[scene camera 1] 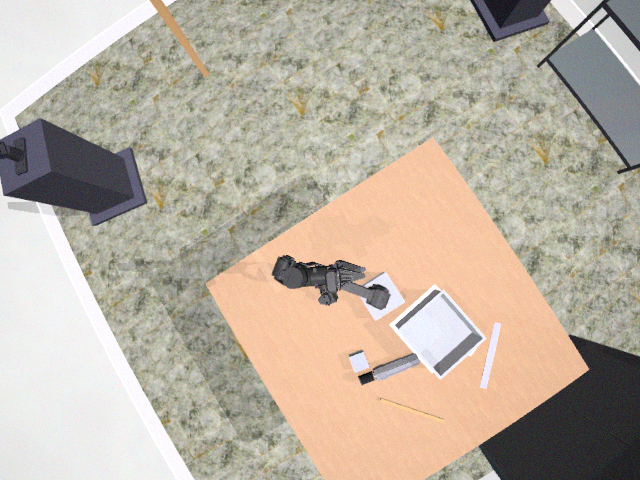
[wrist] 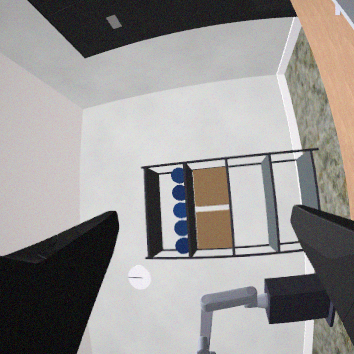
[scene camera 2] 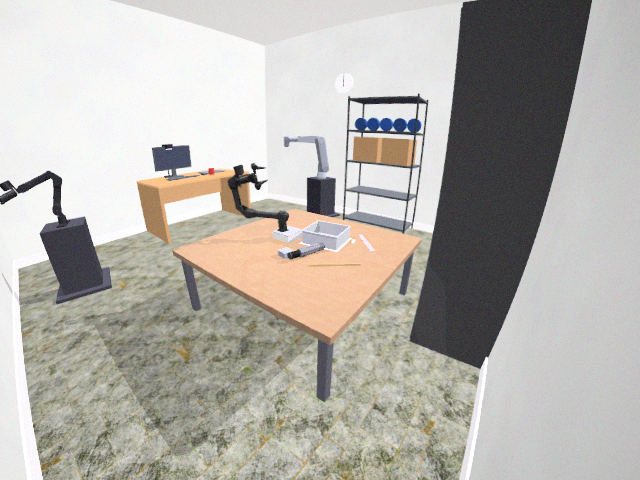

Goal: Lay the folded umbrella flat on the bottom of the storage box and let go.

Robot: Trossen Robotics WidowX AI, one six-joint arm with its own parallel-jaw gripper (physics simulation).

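Pixels of known places: gripper, fingertip midpoint: (scene camera 1: 365,272) (wrist: 206,217) (scene camera 2: 267,173); arm's base at its link origin: (scene camera 1: 373,293) (scene camera 2: 282,230).
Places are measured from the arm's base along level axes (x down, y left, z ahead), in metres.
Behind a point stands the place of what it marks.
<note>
The folded umbrella (scene camera 1: 395,365) {z 0.326, x 0.007, y -0.024 m} (scene camera 2: 310,250) {z 0.367, x 0.020, y -0.049 m}, grey with a black handle, lies on the table outside the storage box. Its grey end is close to the box's near wall; whether they touch is unclear. The white open storage box (scene camera 1: 457,353) {z 0.372, x 0.004, y 0.245 m} (scene camera 2: 316,239) {z 0.281, x 0.006, y 0.078 m} stands upright, and its visible floor is bare in the overhead view. My gripper (scene camera 1: 363,274) {z -0.131, x -0.401, y -0.034 m} (scene camera 2: 264,174) {z -0.131, x -0.401, y -0.034 m} (wrist: 206,217) {z -0.131, x -0.401, y -0.034 m} is open and empty, raised high above the table and back from the box and umbrella. The wrist view faces the far wall; the umbrella does not show in it.
The arm stands on a white block (scene camera 2: 284,236) {z 0.078, x 0.015, y -0.042 m} beside the box. A small white block (scene camera 1: 358,361) {z 0.260, x 0.021, y -0.168 m} (scene camera 2: 283,252) {z 0.281, x 0.021, y -0.194 m} sits by the umbrella's handle. A thin yellow stick (scene camera 1: 410,408) {z 0.549, x 0.048, y -0.027 m} (scene camera 2: 334,265) {z 0.563, x 0.053, y -0.032 m} lies nearer the front. A white strip (scene camera 1: 490,356) {z 0.465, x 0.055, y 0.395 m} (scene camera 2: 366,242) {z 0.467, x 0.054, y 0.396 m} lies beyond the box.
</note>
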